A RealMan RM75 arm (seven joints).
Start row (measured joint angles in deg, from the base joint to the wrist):
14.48 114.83 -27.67 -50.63 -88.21 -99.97 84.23
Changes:
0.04 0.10 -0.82 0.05 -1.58 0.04 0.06
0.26 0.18 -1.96 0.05 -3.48 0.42 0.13
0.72 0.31 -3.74 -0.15 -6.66 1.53 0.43
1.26 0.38 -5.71 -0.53 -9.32 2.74 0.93
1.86 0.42 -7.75 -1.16 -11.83 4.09 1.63
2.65 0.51 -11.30 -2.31 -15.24 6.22 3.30
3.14 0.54 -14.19 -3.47 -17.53 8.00 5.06
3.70 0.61 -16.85 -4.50 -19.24 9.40 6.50
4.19 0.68 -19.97 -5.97 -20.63 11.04 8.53
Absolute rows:
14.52 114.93 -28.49 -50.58 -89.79 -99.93 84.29
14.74 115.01 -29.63 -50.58 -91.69 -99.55 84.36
15.20 115.14 -31.41 -50.78 -94.87 -98.44 84.66
15.74 115.21 -33.38 -51.16 -97.53 -97.23 85.16
16.34 115.25 -35.42 -51.79 -100.04 -95.88 85.86
17.13 115.34 -38.97 -52.94 -103.45 -93.75 87.53
17.62 115.37 -41.86 -54.10 -105.74 -91.97 89.29
18.18 115.44 -44.52 -55.13 -107.45 -90.57 90.73
18.67 115.51 -47.64 -56.60 -108.84 -88.93 92.76

